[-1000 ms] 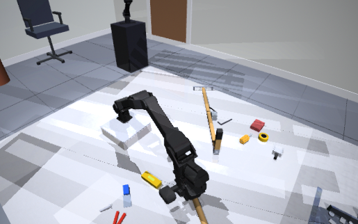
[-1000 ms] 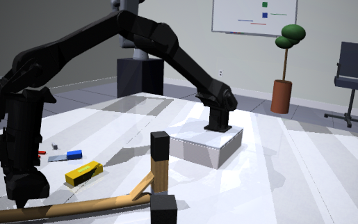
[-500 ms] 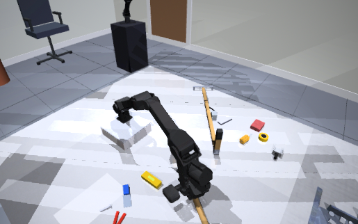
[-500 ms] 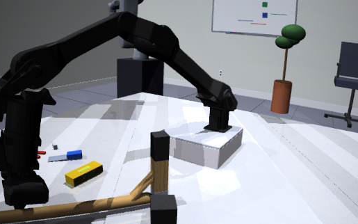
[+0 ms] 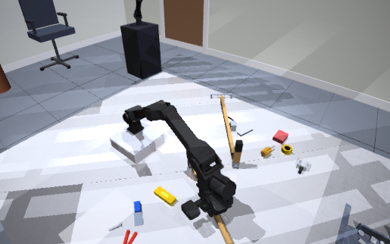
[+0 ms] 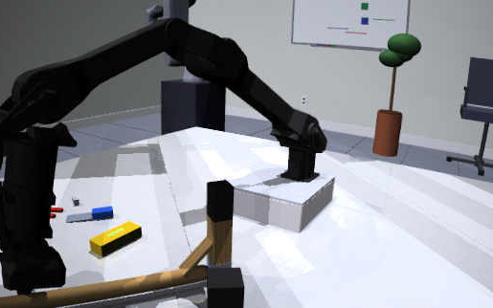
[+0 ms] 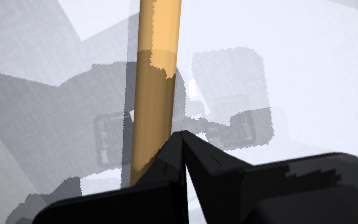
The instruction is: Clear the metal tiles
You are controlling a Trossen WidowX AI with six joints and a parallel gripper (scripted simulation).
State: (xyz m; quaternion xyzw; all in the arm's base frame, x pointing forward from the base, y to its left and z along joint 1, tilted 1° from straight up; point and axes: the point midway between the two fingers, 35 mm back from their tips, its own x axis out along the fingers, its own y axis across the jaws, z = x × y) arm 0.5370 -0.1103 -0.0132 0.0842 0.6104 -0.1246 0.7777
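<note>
Right now the long scraper is 3 cm ahead of my gripper tip, 1 cm to the left of it and 5 cm above it. Round my gripper tip: yellow level (19 cm behind, 3 cm to the right); then orange piece (1 cm ahead, 43 cm to the left); then blue-tipped block (21 cm behind, 16 cm to the right, 1 cm below).
</note>
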